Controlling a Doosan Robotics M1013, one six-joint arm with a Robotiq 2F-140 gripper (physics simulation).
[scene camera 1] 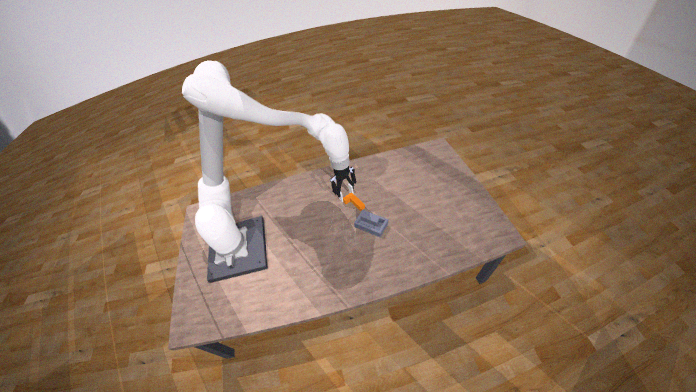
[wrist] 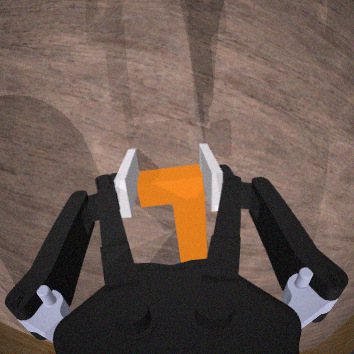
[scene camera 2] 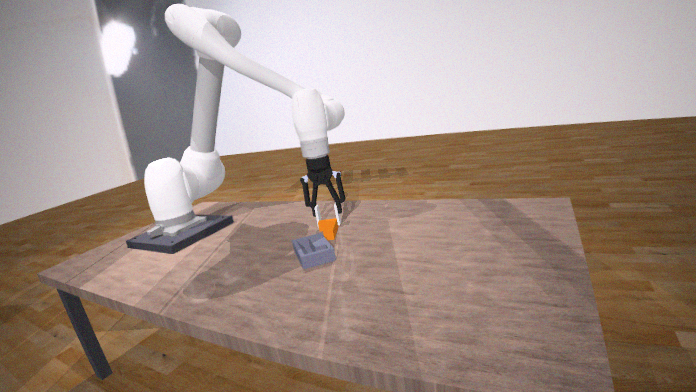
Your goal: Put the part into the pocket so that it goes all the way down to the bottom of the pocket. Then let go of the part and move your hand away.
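Observation:
The orange L-shaped part is between the fingertips of my gripper. The gripper is shut on the short arm of the L; its white pads stand at both sides of it. The long arm points toward the gripper body in the wrist view. The part is low, at or close to the table top; a gap below it cannot be told. The blue-grey block with the pocket stands on the table right beside the part's far end. Its pocket opens upward. The block does not show in the wrist view.
The wooden table carries the block and the arm's dark base plate, which is at the left. The arm reaches over the table from that base. Shadows of the arm fall across the table top.

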